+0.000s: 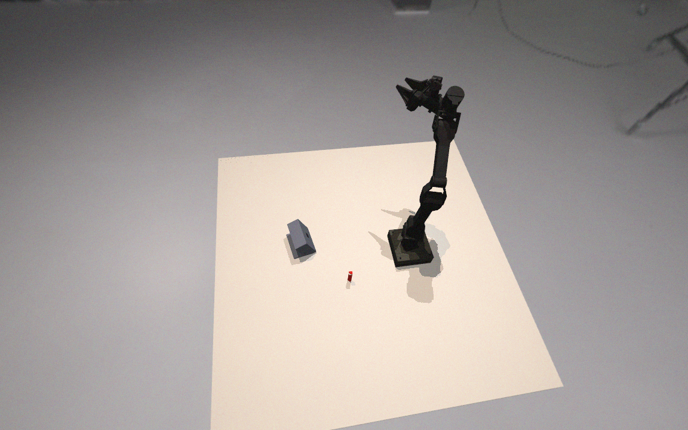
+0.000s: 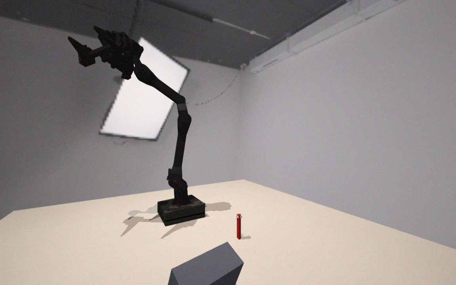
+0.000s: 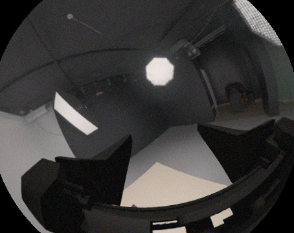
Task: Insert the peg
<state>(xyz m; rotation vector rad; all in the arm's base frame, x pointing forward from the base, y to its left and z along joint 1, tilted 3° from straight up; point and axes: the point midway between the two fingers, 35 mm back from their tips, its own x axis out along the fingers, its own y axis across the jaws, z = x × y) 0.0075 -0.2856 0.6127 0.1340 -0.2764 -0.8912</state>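
My gripper tip is now 600 mm above the thin red peg, 390 mm to the right of it and 300 mm short of it. Also, from my gripper tip: grey sloped panel 610 mm below, 430 mm ahead, 150 mm to the left.
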